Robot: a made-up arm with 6 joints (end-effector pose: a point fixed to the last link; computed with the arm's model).
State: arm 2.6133 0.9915 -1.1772 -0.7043 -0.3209 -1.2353
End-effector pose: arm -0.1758 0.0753 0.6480 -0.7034 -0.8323 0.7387
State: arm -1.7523 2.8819 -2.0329 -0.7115 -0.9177 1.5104
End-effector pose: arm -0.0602 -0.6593 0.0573 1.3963 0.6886 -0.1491
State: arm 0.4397 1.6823 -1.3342 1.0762 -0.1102 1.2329
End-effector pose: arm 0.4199 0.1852 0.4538 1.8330 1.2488 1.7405
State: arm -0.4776 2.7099 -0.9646 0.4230 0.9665 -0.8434
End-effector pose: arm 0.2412 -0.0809 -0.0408 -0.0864 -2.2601 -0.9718
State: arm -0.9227 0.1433 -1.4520 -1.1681 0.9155 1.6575
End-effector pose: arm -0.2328 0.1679 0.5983 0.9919 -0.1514 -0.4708
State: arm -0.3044 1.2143 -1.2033 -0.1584 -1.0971 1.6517
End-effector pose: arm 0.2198 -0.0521 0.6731 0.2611 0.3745 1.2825
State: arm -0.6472 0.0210 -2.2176 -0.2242 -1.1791 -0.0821
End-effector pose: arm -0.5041 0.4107 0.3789 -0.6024 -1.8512 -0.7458
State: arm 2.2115 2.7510 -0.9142 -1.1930 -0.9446 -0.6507
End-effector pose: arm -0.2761 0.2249 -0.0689 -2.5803 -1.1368 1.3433
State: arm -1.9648 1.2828 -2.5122 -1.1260 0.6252 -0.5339
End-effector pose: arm -0.0720 -0.0143 0.8711 -0.8426 -0.5622 2.4205
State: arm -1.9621 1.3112 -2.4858 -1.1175 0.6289 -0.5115
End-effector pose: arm -0.0832 -0.0415 0.8663 -0.8657 -0.6294 2.4171
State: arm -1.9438 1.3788 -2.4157 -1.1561 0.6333 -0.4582
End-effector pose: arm -0.1082 -0.1049 0.8503 -0.8962 -0.7708 2.3619
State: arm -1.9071 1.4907 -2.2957 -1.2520 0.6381 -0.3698
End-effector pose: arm -0.1412 -0.2060 0.8093 -0.9089 -0.9861 2.2376
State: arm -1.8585 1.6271 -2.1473 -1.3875 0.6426 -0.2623
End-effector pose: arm -0.1654 -0.3191 0.7372 -0.8665 -1.2253 2.0658
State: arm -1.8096 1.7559 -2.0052 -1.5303 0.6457 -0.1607
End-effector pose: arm -0.1716 -0.4112 0.6509 -0.7665 -1.4291 1.8973
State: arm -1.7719 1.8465 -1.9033 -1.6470 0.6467 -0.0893
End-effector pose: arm -0.1657 -0.4654 0.5823 -0.6522 -1.5580 1.7792
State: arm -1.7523 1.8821 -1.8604 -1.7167 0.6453 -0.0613
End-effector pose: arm -0.1589 -0.4849 0.5544 -0.5725 -1.5995 1.7319
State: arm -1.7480 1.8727 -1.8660 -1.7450 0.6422 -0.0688
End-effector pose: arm -0.1555 -0.4819 0.5630 -0.5376 -1.5741 1.7391
